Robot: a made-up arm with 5 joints.
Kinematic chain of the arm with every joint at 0, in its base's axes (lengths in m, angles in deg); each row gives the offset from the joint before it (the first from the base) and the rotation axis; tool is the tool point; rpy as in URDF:
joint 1: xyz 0 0 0.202 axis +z
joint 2: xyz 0 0 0 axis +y
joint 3: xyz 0.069 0 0.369 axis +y
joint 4: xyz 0.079 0 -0.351 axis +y
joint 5: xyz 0.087 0 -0.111 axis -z
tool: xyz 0 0 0 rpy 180 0 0
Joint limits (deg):
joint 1: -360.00..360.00
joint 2: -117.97..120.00
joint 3: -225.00..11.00
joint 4: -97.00..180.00
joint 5: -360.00..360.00
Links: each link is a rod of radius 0.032 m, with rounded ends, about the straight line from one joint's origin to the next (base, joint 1, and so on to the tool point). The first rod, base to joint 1, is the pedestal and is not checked.
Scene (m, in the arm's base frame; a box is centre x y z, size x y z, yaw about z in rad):
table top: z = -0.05
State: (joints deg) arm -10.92 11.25 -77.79 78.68 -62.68
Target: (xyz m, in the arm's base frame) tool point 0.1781 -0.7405 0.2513
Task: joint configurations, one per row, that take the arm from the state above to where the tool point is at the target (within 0.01 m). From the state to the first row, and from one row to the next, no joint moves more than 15 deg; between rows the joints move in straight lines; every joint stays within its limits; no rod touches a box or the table.
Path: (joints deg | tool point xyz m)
1: -24.03 17.79 -84.15 74.25 -62.68 | 0.5504 -0.2454 0.3420
2: -37.14 24.33 -90.51 69.82 -62.68 | 0.5163 -0.3910 0.3240
3: -50.25 30.87 -96.88 65.39 -62.68 | 0.4409 -0.5302 0.3027
4: -63.37 37.41 -103.24 60.96 -62.68 | 0.3262 -0.6505 0.2783
5: -76.48 43.94 -109.60 56.53 -62.68 | 0.1781 -0.7405 0.2513

